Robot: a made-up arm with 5 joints.
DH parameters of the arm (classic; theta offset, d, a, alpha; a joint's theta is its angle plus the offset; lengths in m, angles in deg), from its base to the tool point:
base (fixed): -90 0.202 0.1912 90
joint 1: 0 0.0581 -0.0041 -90
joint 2: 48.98 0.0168 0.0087 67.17
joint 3: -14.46 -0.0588 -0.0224 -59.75
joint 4: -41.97 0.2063 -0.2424 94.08
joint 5: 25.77 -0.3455 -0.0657 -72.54
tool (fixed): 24.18 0.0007 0 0
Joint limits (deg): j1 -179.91..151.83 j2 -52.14..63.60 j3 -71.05..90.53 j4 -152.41..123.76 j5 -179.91..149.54
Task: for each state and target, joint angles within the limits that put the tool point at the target. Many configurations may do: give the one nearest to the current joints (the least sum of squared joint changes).
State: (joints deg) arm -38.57 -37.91 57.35 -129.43 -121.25
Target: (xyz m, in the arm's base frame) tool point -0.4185 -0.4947 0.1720
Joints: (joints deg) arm -68.69 -52.14 30.41 -150.09 -86.45
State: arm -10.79 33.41 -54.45 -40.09 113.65
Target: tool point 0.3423 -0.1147 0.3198
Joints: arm -24.42 57.47 -3.24 -74.47 119.92
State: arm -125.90 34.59 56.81 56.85 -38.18
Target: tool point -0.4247 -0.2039 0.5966
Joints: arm -119.55 9.97 71.02 54.02 -27.74
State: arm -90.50 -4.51 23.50 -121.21 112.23
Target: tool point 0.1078 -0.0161 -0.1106
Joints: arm -127.10 6.57 -4.15 -106.57 105.44
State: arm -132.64 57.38 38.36 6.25 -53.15
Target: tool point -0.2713 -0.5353 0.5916
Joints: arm -104.06 39.70 44.92 -1.60 -40.41
